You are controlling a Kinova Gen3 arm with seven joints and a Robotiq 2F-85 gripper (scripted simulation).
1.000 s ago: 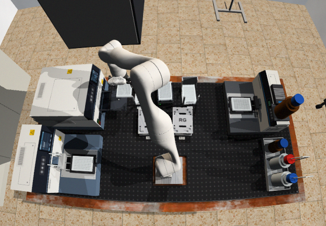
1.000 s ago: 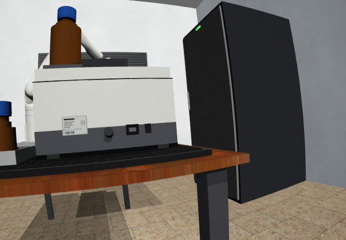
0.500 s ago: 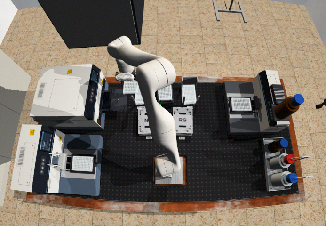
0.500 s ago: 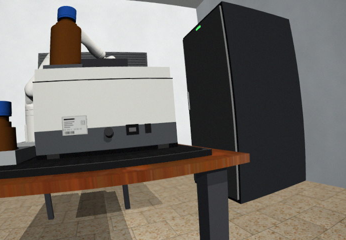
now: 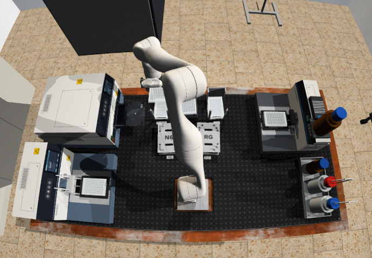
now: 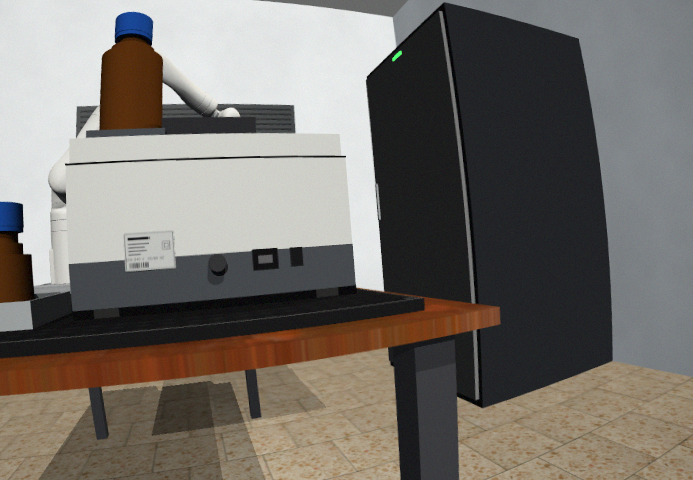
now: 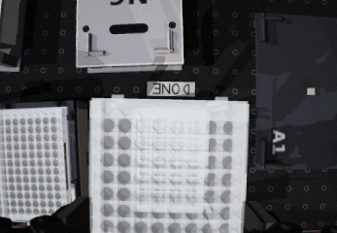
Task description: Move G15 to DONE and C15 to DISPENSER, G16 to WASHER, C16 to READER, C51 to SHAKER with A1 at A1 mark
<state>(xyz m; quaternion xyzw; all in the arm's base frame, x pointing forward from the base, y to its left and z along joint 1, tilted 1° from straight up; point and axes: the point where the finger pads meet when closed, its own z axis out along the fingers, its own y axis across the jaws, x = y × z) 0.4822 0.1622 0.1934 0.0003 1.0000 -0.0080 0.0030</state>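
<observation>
Now: the DONE label 220 mm below my hand and 90 mm behind it. From my hand the other things lie so: N6 nest label (290 mm behind, 220 mm below, 60 mm to the right).
</observation>
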